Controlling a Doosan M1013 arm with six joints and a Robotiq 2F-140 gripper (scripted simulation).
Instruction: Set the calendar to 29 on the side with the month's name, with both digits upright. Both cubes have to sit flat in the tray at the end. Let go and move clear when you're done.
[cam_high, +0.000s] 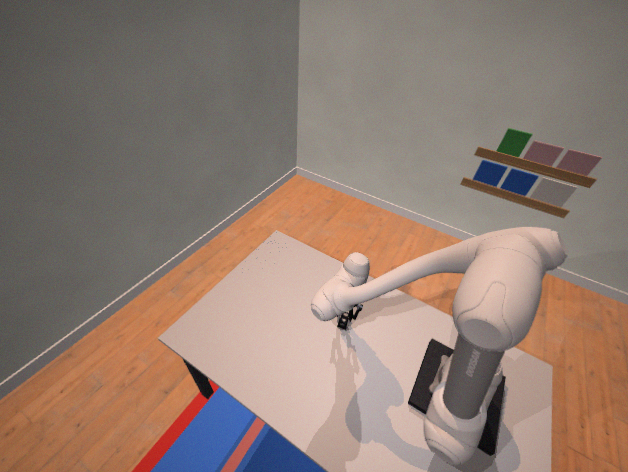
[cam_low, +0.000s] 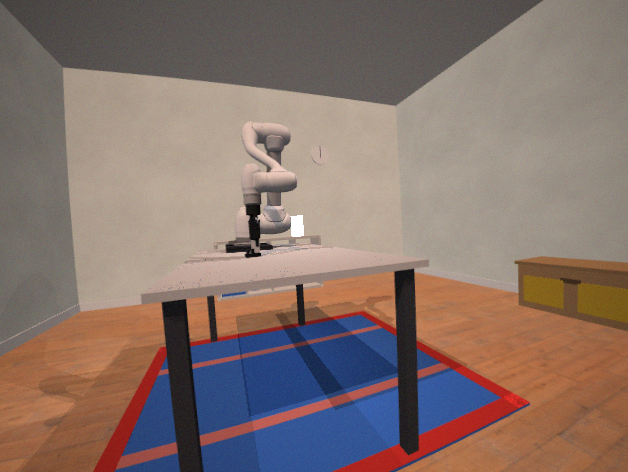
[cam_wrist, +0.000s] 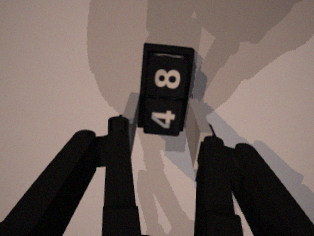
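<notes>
The black calendar tray is 2 cm to the right of my hand and 4 cm below it.
</notes>
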